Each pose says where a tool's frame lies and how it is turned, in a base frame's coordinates. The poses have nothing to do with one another.
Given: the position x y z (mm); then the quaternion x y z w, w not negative.
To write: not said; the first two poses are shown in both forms.
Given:
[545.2 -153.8 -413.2 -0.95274 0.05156 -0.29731 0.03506]
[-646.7 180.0 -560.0 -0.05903 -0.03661 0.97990 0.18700]
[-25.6 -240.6 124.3 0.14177 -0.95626 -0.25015 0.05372]
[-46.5 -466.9 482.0 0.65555 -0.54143 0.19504 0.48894]
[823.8 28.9 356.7 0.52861 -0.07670 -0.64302 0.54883]
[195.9 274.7 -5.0 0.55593 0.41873 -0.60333 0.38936]
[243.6 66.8 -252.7 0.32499 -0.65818 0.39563 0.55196]
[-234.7 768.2 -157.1 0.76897 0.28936 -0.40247 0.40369]
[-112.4 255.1 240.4 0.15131 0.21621 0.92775 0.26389]
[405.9 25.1 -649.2 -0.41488 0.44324 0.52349 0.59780]
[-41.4 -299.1 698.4 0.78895 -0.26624 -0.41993 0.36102]
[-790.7 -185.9 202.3 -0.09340 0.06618 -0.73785 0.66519]
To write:
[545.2 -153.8 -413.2 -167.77 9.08 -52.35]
[-646.7 180.0 -560.0 -9.52 -5.90 158.05]
[-25.6 -240.6 124.3 24.68 -166.48 -43.55]
[-46.5 -466.9 482.0 91.28 -75.39 27.16]
[823.8 28.9 356.7 71.73 -10.41 -87.25]
[195.9 274.7 -5.0 80.98 60.99 -87.88]
[243.6 66.8 -252.7 44.04 -89.19 53.61]
[-234.7 768.2 -157.1 111.27 41.87 -58.24]
[-112.4 255.1 240.4 23.44 33.49 143.70]
[405.9 25.1 -649.2 -55.16 58.93 69.60]
[-41.4 -299.1 698.4 116.47 -39.31 -61.99]
[-790.7 -185.9 202.3 -12.08 8.56 -95.46]

